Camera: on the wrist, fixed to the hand. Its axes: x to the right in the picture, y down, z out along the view.
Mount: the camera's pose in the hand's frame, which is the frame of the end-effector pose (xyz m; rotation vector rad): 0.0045 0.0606 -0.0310 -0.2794 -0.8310 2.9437
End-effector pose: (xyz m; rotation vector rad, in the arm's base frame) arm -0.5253 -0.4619 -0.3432 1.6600 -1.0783 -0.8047
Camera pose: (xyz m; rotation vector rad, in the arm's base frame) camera -0.5136 -0.4636 -0.2760 -1.4319 -2.0637 0.6056
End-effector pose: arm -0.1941 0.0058 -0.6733 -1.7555 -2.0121 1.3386
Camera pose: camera -0.1325 0.0202 -0.6988 1.2445 -1.0775 -0.4231
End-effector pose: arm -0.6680 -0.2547 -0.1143 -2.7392 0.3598 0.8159
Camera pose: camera -0.6675 -0.3219 -0.1024 -0.3940 -2.2290 -1.0547
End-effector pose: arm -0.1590 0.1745 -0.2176 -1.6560 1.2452 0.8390
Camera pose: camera -0.2158 0.1373 -0.2244 -1.3949 -1.3912 -1.8040
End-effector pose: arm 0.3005 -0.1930 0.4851 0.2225 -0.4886 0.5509
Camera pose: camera 0.2824 -0.1304 0.4650 0.6332 1.0389 -2.2696
